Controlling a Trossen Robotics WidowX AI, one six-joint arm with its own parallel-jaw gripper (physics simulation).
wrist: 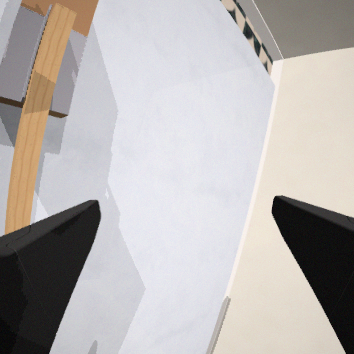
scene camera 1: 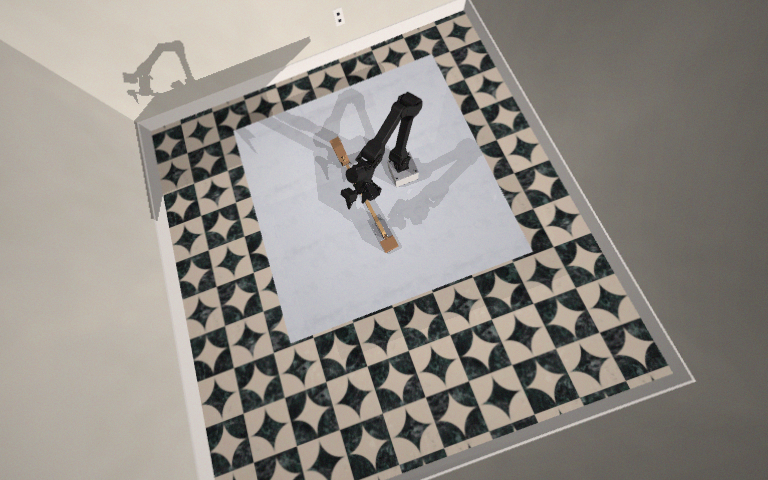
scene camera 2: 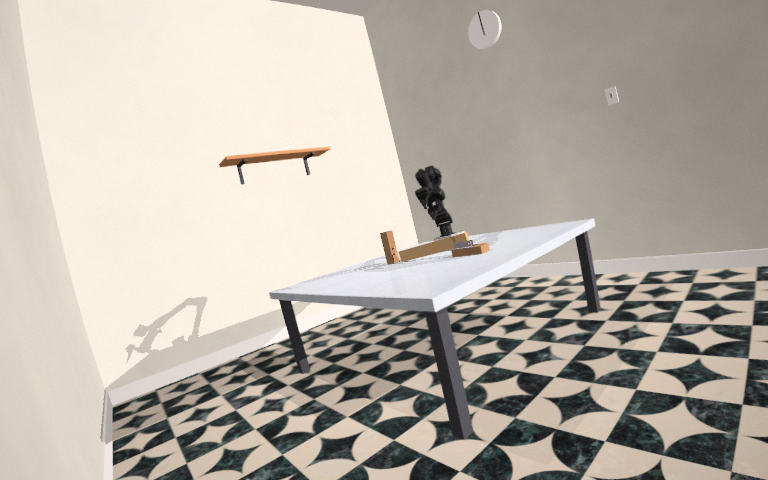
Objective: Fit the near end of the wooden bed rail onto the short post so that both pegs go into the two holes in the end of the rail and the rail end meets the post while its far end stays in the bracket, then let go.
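Places are measured from the arm's base along level axes (x ahead, y left, z up), in metres.
Pixels of known places: gripper, fingertip midpoint: [wrist: 187, 206] [scene camera 1: 355, 206] [scene camera 2: 429, 214]; arm's base, link origin: [scene camera 1: 401, 165] [scene camera 2: 447, 234].
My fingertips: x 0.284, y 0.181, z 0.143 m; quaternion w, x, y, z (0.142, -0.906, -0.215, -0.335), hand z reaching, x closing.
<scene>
Ahead of a thing's pixels: the offset from my fingertips to its top centre. "*": to the spot under its first point. Level surfaces: height alone.
My gripper [scene camera 1: 360, 198] [wrist: 187, 206] is open and empty, above the middle of the rail. The wooden bed rail [scene camera 1: 374, 217] [scene camera 2: 430, 247] [wrist: 27, 150] passes under the left finger in the wrist view, outside the finger gap. Its near end tilts up and lies between grey side pieces {* dx -0.039, dy +0.102, dz -0.185 m} [wrist: 72, 75] by the short post {* dx -0.084, dy +0.185, dz -0.187 m} [scene camera 1: 389, 244] [scene camera 2: 472, 250] [wrist: 89, 14]. In scene camera 2 this end sits higher than the short post. The low far end is at the tall upright post {* dx -0.008, dy -0.344, dz -0.059 m} [scene camera 1: 338, 148] [scene camera 2: 389, 246] with the bracket. The pegs and holes are not discernible.
The arm's pale base [scene camera 1: 405, 176] stands on the white table {dz -0.222 m} [scene camera 1: 317, 294] [scene camera 2: 362, 288] beside the rail. The arm reaches over the rail's middle and casts shadows on the table. A wall shelf [scene camera 2: 274, 155] hangs away from the table.
</scene>
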